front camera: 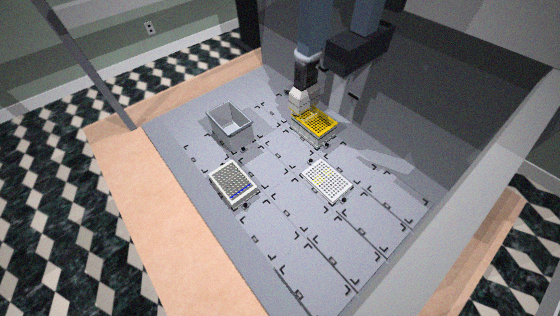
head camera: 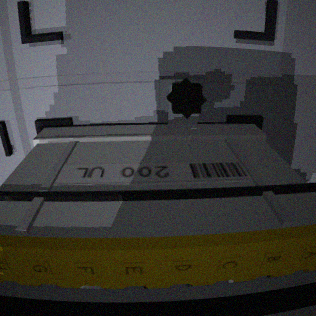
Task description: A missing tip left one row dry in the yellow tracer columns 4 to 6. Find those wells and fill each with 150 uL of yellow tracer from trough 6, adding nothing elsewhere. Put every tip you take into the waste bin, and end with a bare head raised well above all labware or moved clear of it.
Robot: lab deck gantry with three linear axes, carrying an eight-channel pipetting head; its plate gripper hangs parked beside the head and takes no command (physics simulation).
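Note:
The eight-channel head (front camera: pixel 301 102) is low over the back-left end of the yellow tip rack (front camera: pixel 325 126) (head camera: pixel 150 251); whether its nozzles touch or carry tips is hidden. In the head camera, the rack's "200 UL" side and lettered edge show. The white well plate (front camera: pixel 343 192) stands in front of the rack, with yellow wells (front camera: pixel 321 177) towards its left part; single wells are too small to tell. The trough reservoir (front camera: pixel 246 194) has a blue strip; yellow tracer cannot be made out. The grey waste bin (front camera: pixel 237 138) is at the left. The parked plate gripper's fingers cannot be made out.
A dark box-shaped unit (front camera: pixel 357 48) hangs on its own column right of the head, higher than the rack. The bin's walls stand tall left of the rack. Black corner brackets mark the deck positions. A dark round knob (head camera: pixel 186 98) stands beside the rack.

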